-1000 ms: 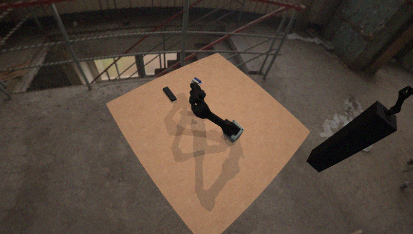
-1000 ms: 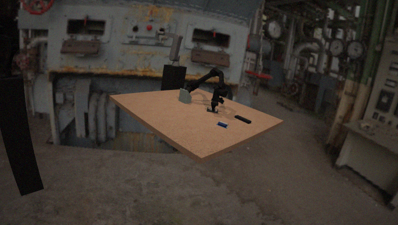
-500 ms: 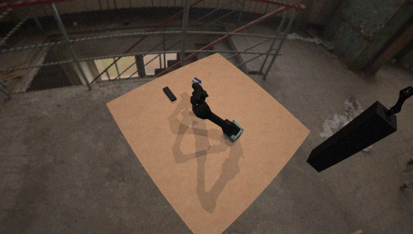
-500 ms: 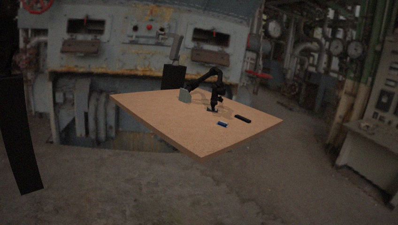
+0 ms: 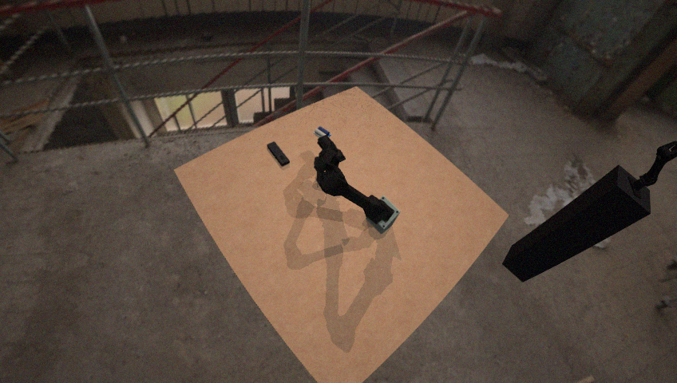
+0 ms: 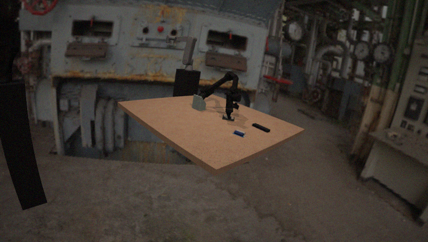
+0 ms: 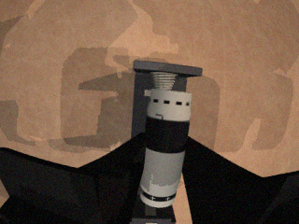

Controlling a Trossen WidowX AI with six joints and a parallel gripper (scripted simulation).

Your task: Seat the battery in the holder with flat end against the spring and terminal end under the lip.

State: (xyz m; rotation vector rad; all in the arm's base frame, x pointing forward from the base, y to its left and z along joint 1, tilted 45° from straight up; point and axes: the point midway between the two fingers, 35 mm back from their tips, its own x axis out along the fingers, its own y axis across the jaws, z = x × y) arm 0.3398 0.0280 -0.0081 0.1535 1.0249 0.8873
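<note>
The battery lies 10 mm above my gripper tip.
</note>
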